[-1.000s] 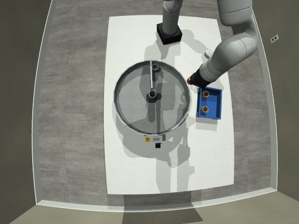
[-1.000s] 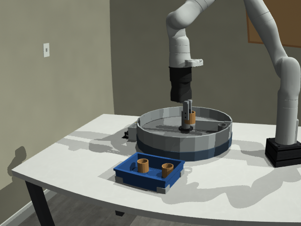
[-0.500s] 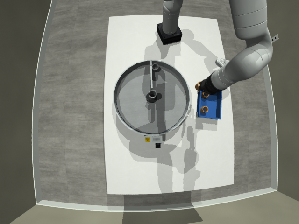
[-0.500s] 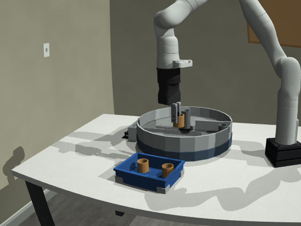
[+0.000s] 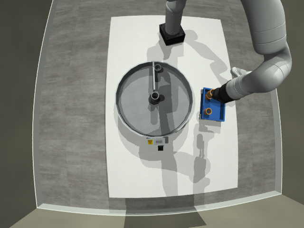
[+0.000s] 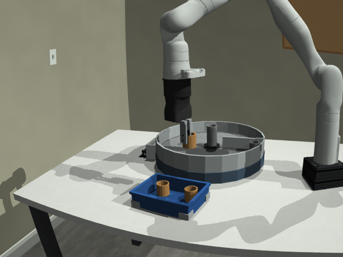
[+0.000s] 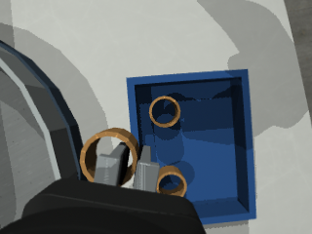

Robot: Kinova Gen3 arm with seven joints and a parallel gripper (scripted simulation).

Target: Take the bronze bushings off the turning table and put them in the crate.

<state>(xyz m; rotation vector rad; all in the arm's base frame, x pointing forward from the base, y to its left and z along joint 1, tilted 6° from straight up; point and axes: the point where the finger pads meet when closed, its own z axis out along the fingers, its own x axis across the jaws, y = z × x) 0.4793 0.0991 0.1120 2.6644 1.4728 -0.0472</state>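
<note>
Right now the blue crate is 4 cm ahead of my hand, 5 cm to the left of it and 16 cm below it. Also, from my hand: round turning table: 6 cm behind, 29 cm to the right, 14 cm below.
</note>
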